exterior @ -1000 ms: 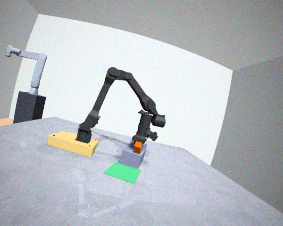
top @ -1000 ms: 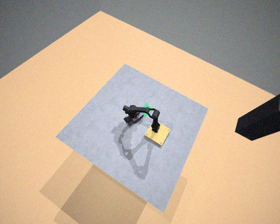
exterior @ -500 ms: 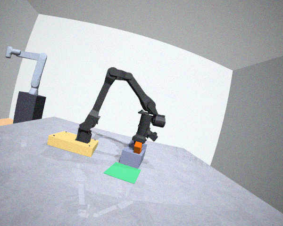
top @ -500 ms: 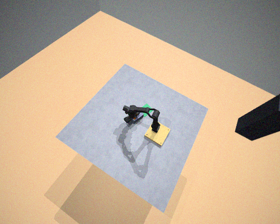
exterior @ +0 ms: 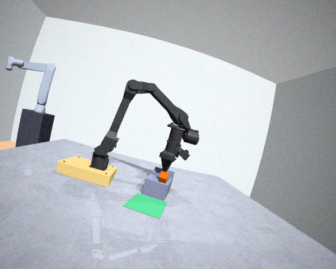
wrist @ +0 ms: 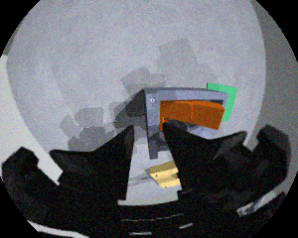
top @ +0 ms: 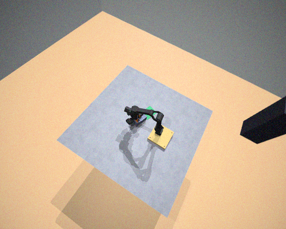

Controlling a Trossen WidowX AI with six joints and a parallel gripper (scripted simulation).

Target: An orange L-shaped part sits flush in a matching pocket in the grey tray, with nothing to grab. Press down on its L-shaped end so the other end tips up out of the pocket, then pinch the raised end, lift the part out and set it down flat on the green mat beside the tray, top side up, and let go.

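Right now the orange L-shaped part is 2 cm behind my gripper tip, 5 cm to the right of it and 3 cm below it. Also, from my gripper tip: green mat (7 cm behind, 22 cm to the right, 9 cm below).
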